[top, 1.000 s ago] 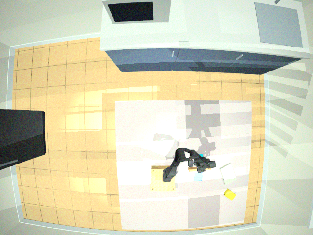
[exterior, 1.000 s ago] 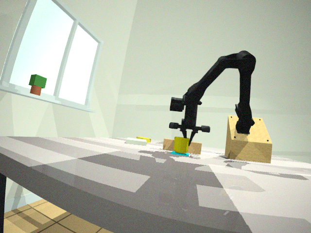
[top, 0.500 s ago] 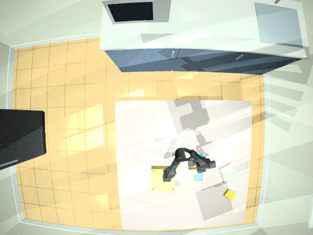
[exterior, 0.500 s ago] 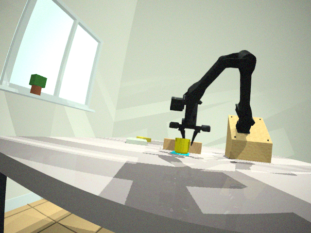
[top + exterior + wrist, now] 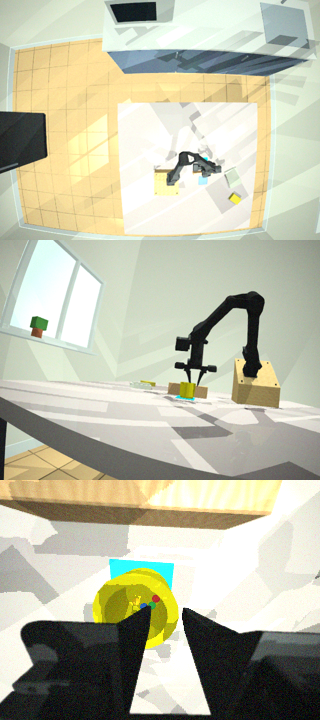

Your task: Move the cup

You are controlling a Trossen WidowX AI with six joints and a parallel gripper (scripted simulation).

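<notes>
Now: the yellow cup 2 cm below my gripper tip and 2 cm ahead of it. The rest, counted from my gripper tip: cyan pad 7 cm below, 3 cm ahead; then wooden block 9 cm to the right, 4 cm below, 3 cm ahead.
</notes>
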